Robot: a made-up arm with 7 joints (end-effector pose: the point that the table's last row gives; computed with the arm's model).
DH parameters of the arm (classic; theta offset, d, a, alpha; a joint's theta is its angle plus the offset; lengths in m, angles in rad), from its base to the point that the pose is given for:
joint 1: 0 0.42 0 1.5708
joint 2: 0 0.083 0 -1.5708
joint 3: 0 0.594 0.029 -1.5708
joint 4: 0 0.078 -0.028 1.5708
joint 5: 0 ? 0 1.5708
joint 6: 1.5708 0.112 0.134 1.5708
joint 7: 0 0.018 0 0
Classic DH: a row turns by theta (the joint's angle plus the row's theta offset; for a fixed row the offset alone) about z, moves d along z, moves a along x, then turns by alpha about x.
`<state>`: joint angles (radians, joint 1 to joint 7).
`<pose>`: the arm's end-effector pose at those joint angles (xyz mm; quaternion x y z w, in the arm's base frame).
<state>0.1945 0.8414 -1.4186 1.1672 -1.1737 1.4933 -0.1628</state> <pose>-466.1 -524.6 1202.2 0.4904 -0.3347 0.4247 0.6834</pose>
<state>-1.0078 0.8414 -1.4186 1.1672 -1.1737 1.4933 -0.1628</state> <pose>-657.3 245.8 1202.2 0.2151 -0.5534 -0.0363 0.8038</pose>
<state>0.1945 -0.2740 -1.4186 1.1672 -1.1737 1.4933 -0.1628</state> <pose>530.2 -328.4 1265.8 0.5668 0.1143 0.1400 0.8038</pose>
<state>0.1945 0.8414 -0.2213 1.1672 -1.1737 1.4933 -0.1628</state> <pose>-425.6 -95.4 1339.5 0.2146 0.0273 0.7853 0.5801</pose>
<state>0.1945 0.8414 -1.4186 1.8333 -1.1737 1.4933 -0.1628</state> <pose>-217.8 -616.4 1028.7 0.7203 -0.2221 0.4543 0.4748</pose>
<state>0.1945 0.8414 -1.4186 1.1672 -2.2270 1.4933 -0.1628</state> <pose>-292.7 -533.8 1188.6 0.5681 -0.0642 0.0088 0.8204</pose>
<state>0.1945 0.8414 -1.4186 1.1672 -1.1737 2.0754 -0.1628</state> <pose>-466.2 -454.8 1168.3 0.3177 -0.1468 0.5302 0.7723</pose>
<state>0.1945 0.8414 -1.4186 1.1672 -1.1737 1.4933 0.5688</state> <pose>-466.1 -524.6 1202.2 0.3383 -0.4880 0.6411 0.4863</pose>
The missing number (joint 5, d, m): 0.42
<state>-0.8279 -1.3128 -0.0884 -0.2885 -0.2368 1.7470 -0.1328</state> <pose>524.7 -657.9 916.3 0.4149 -0.0432 0.7406 0.5269</pose>
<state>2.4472 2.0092 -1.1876 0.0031 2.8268 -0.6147 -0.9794</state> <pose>805.3 -726.8 109.3 0.6346 0.0310 -0.7501 0.1835</pose>
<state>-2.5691 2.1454 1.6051 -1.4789 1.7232 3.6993 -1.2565</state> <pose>237.7 566.9 -76.2 -0.3600 0.2192 -0.8707 0.2535</pose>
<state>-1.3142 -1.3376 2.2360 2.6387 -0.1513 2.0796 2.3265</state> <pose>273.1 -231.5 704.3 -0.2672 0.4572 0.4362 0.7275</pose>
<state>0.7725 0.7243 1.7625 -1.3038 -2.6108 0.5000 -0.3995</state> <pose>49.8 -818.3 876.6 -0.7039 0.2104 -0.6079 0.3011</pose>
